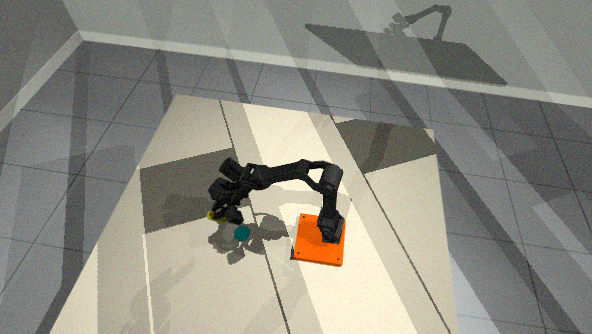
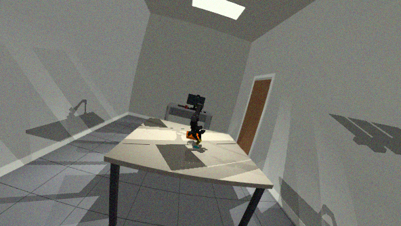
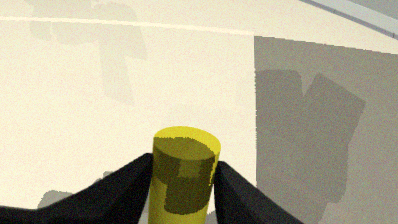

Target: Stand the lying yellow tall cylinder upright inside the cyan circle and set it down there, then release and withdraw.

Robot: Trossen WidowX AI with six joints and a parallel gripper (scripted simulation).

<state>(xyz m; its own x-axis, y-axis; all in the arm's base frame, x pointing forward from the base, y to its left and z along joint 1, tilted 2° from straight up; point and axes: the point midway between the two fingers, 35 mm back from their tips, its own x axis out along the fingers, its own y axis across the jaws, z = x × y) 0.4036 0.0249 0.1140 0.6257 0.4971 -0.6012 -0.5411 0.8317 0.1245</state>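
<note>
My gripper tip is now 11 cm above the cyan circle and 9 cm past it. The rest, counted from my gripper tip: yellow tall cylinder: 2 cm below, 1 cm behind.
</note>
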